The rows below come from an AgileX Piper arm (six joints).
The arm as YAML. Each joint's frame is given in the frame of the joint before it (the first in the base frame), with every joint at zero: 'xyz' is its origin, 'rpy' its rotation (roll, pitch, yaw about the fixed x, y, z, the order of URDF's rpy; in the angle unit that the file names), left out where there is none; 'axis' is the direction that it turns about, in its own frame. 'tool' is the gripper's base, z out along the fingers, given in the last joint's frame.
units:
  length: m
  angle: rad
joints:
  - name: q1
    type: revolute
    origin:
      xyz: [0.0, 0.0, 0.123]
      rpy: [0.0, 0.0, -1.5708]
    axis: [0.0, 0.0, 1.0]
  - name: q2
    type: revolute
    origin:
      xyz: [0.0, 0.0, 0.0]
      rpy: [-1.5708, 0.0, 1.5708]
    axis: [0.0, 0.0, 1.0]
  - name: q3
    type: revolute
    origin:
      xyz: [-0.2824, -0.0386, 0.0]
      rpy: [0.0, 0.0, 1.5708]
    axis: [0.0, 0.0, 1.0]
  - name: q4
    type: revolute
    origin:
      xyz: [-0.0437, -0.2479, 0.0]
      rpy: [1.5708, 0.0, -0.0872]
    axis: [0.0, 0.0, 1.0]
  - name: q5
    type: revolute
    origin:
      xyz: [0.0, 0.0, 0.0]
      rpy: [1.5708, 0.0, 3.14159]
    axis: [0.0, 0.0, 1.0]
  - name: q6
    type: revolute
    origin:
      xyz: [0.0, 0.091, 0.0]
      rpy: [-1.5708, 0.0, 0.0]
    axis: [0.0, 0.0, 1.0]
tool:
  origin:
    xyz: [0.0, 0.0, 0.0]
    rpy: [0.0, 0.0, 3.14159]
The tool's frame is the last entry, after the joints.
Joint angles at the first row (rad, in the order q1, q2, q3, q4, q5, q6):
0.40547 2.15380 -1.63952 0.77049 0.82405 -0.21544
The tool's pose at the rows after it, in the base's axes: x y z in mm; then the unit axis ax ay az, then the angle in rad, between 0 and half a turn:
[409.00 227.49 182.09 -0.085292 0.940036 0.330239 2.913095]
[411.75 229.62 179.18 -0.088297 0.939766 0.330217 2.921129]
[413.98 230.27 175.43 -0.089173 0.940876 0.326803 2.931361]
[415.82 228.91 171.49 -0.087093 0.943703 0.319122 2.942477]
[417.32 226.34 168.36 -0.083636 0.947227 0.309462 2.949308]
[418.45 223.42 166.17 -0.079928 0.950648 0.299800 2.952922]
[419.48 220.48 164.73 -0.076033 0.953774 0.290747 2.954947]
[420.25 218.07 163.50 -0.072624 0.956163 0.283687 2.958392]
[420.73 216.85 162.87 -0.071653 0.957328 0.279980 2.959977]
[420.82 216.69 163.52 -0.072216 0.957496 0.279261 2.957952]
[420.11 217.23 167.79 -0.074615 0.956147 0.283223 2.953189]
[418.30 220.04 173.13 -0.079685 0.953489 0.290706 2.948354]
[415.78 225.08 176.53 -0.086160 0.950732 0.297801 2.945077]
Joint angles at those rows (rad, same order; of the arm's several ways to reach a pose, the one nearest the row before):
0.40664 2.17374 -1.66500 0.77347 0.83601 -0.21755
0.40779 2.19222 -1.68693 0.77035 0.84730 -0.21578
0.40746 2.20819 -1.70283 0.75962 0.85699 -0.20780
0.40489 2.21998 -1.71252 0.73826 0.86481 -0.19055
0.40121 2.22661 -1.71669 0.71242 0.86805 -0.17061
0.39741 2.22953 -1.71758 0.68679 0.86878 -0.15128
0.39360 2.23077 -1.71802 0.66237 0.86919 -0.13224
0.39032 2.23216 -1.71872 0.64331 0.87139 -0.11646
0.38859 2.23329 -1.71986 0.63334 0.87316 -0.10969
0.38853 2.23208 -1.72052 0.63069 0.87306 -0.10893
0.38906 2.22389 -1.72130 0.63757 0.87690 -0.11418
0.39391 2.21430 -1.72243 0.65270 0.88137 -0.12487
0.40401 2.20882 -1.72321 0.66813 0.88165 -0.13579

